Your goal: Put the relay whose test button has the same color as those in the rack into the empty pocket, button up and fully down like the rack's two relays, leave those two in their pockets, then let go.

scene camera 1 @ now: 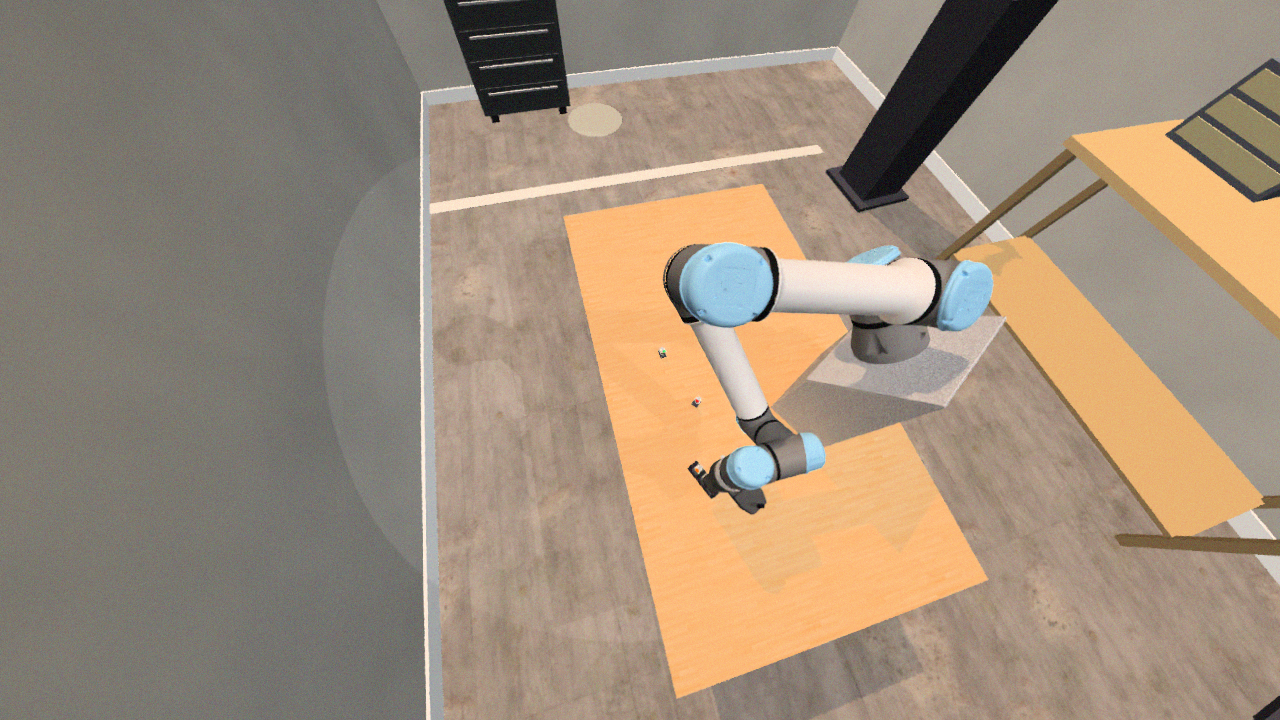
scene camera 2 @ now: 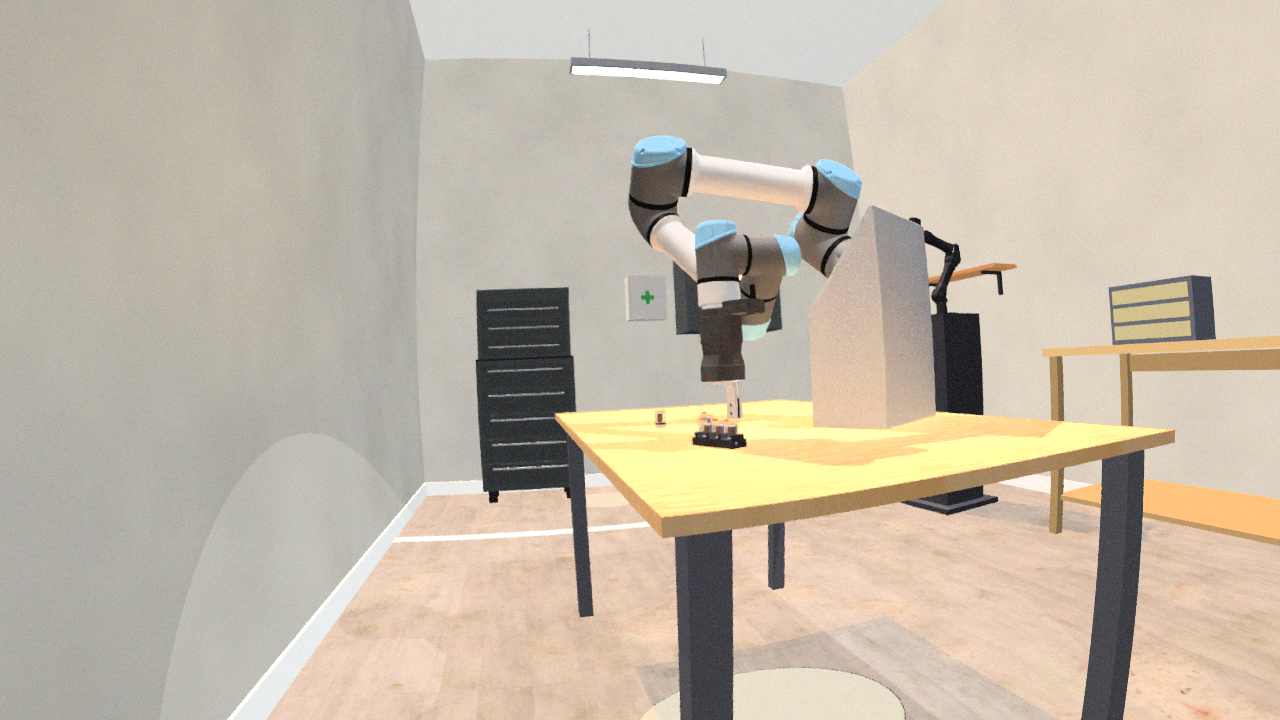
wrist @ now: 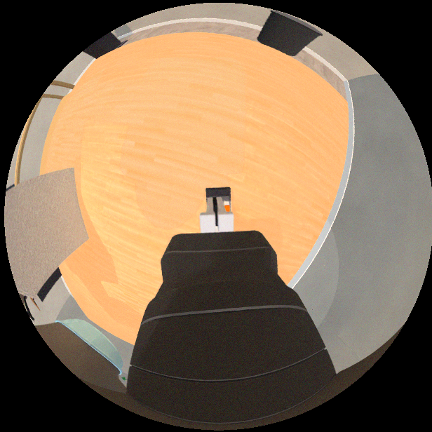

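Seen in the pictures: gripper, between the fingertips: [scene camera 2: 734, 418]; arm's base, origin of its link: [scene camera 1: 889, 344] [scene camera 2: 866, 277].
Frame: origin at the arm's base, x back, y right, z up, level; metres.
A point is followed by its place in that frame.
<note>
The black relay rack [scene camera 1: 708, 488] [scene camera 2: 718, 441] {x -0.474, y -0.156, z -0.321 m} [wrist: 218, 191] sits on the table. Relays with orange buttons stand upright in it; one near its end [scene camera 1: 697, 468] {x -0.478, y -0.100, z -0.286 m} shows in scene camera 1, and an orange button [wrist: 227, 208] shows right of my fingers in the wrist view. Which pockets are filled is too small and covered to tell. My gripper [scene camera 2: 734, 414] {x -0.446, y -0.166, z -0.282 m} [wrist: 214, 205] is shut and empty, pointing down above or just behind the rack; its fingertips are hidden in scene camera 1. A relay with a red button [scene camera 1: 697, 402] {x -0.402, y 0.076, z -0.289 m} and one with a green button [scene camera 1: 662, 352] {x -0.444, y 0.266, z -0.290 m} stand loose on the table.
The wooden table [scene camera 1: 742, 626] {x -0.508, y -0.485, z -0.333 m} [scene camera 2: 895, 474] {x -0.404, y -0.534, z -0.333 m} bears everything. The arm's grey pedestal [scene camera 1: 948, 380] {x -0.049, y -0.125, z 0.114 m} [scene camera 2: 850, 358] {x -0.136, y -0.094, z -0.188 m} [wrist: 45, 235] rises at the table's right side. A workbench [scene camera 1: 1163, 214] [scene camera 2: 1163, 346] stands farther right. A dark drawer cabinet [scene camera 1: 514, 62] [scene camera 2: 525, 420] is at the back.
</note>
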